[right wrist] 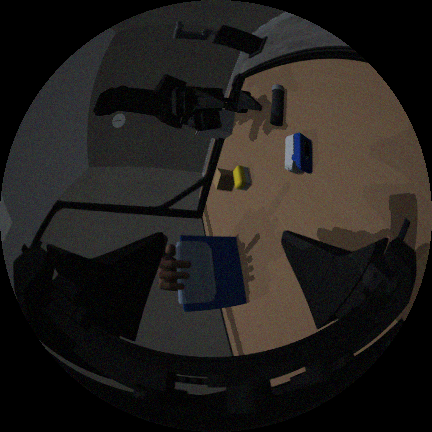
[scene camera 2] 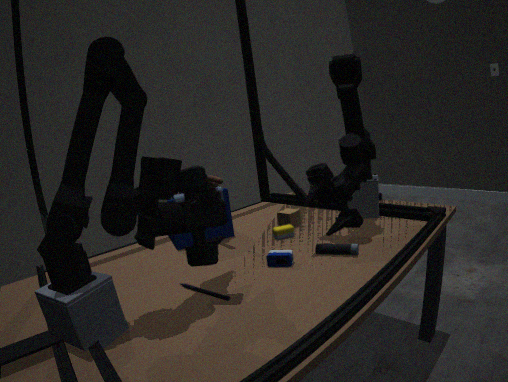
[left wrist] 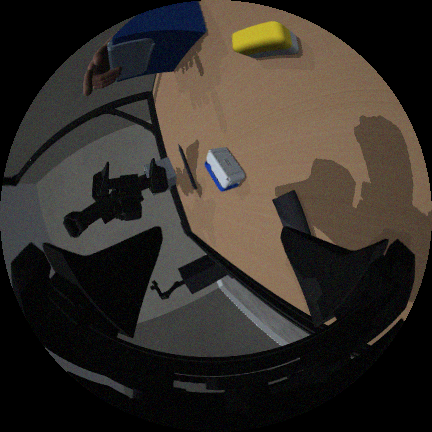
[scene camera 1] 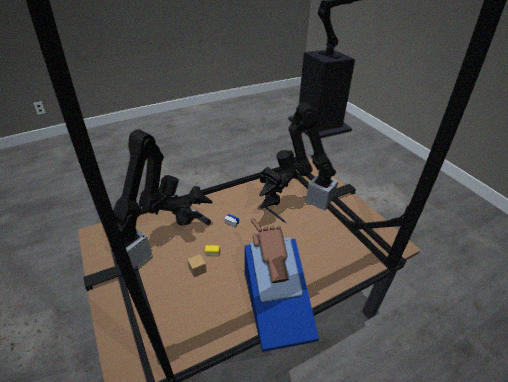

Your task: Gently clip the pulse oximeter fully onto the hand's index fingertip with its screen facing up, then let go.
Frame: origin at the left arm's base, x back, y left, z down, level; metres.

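Seen in the pictures: left gripper, between the fingertips: (right wrist: 244, 105) (scene camera 2: 317, 221) (left wrist: 223, 232) (scene camera 1: 207, 209); right gripper, between the fingertips: (right wrist: 224, 238) (left wrist: 130, 160) (scene camera 1: 260, 201); left arm's base, origin of its link: (scene camera 1: 127, 238); right arm's base, origin of its link: (scene camera 2: 72, 283) (scene camera 1: 323, 182).
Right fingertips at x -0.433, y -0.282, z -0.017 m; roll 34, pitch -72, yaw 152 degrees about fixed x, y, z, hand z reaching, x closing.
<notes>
Offsets run from my right fingertips to a thing's top centre. "*": to the spot under its first point.
The pulse oximeter @[dx +0.053, dy +0.105, dz +0.104 m] (scene camera 1: 231, 220) (scene camera 2: 280, 258) (left wrist: 225, 168) (right wrist: 298, 152), a small white and blue block, lies on the table between the two arms. Its white side shows in the left wrist view; its screen cannot be made out. The brown hand @[* dx +0.196, dy -0.182, dz -0.042 m] (scene camera 1: 272, 245) (left wrist: 102, 70) (right wrist: 172, 272) rests on a pad on a blue wedge, one finger stretched out past the curled ones. My left gripper (scene camera 1: 202, 207) (left wrist: 223, 232) is open and empty above the table, to the left of the oximeter in scene camera 1. My right gripper (scene camera 1: 261, 201) (right wrist: 224, 238) is open and empty, above and to the right of it there.
A dark flashlight @[dx +0.113, dy +0.227, dz +0.109 m] (scene camera 2: 337, 249) (left wrist: 295, 212) (right wrist: 277, 105) lies by my left gripper. A yellow block @[dx +0.227, dy +0.062, dz +0.104 m] (scene camera 1: 212, 249) (scene camera 2: 283, 230) (left wrist: 262, 38) and a wooden cube @[dx +0.322, dy +0.054, dz +0.086 m] (scene camera 1: 197, 265) lie nearer the front in scene camera 1. A dark pen @[dx -0.099, dy -0.015, dz +0.127 m] (scene camera 2: 205, 291) (left wrist: 187, 167) lies near my right gripper. The blue wedge @[* dx +0.341, dy -0.340, dz +0.092 m] (scene camera 1: 287, 325) overhangs the table edge.
</notes>
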